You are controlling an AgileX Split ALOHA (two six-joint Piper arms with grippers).
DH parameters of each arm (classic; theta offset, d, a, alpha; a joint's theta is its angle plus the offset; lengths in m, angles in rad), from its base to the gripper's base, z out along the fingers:
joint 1: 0 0.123 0 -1.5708
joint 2: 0.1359 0 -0.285 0
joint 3: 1.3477 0 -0.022 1.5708
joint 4: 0 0.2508 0 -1.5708
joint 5: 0 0 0.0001 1.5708
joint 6: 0 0.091 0 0
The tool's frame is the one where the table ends.
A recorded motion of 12 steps. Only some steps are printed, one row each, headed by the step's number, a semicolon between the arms.
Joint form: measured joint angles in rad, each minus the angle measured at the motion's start. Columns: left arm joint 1, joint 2, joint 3, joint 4, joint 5, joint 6; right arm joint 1, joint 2, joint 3, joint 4, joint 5, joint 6.
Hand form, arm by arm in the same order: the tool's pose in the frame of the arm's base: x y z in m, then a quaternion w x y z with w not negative. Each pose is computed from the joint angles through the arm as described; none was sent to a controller.
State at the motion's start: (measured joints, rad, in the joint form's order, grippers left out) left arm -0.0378 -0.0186 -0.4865 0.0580 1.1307 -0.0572; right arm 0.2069 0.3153 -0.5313 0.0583 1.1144 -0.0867
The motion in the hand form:
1: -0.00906 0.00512 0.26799 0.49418 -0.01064 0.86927 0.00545; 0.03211 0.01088 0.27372 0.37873 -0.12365 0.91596 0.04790
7: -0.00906 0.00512 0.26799 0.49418 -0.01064 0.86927 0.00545; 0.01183 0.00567 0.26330 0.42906 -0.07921 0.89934 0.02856
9: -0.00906 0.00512 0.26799 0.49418 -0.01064 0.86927 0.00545; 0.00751 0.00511 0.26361 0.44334 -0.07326 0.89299 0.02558
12: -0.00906 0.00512 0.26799 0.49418 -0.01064 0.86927 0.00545; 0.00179 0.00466 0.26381 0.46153 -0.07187 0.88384 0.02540
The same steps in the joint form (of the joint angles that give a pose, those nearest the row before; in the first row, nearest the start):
1: 0.0000 0.0000 0.0000 0.0000 0.0000 0.0000; -0.0211 -0.0383 0.0166 0.0000 0.0000 0.0000
7: 0.0000 0.0000 0.0000 0.0000 0.0000 0.0000; -0.1176 -0.1981 0.0630 -0.0023 0.0073 0.0000
9: 0.0000 0.0000 0.0000 0.0000 0.0000 0.0000; -0.1298 -0.2295 0.0630 -0.0032 0.0073 0.0007
12: 0.0000 0.0000 0.0000 0.0000 0.0000 0.0000; -0.1313 -0.2703 0.0630 -0.0033 0.0073 0.0020

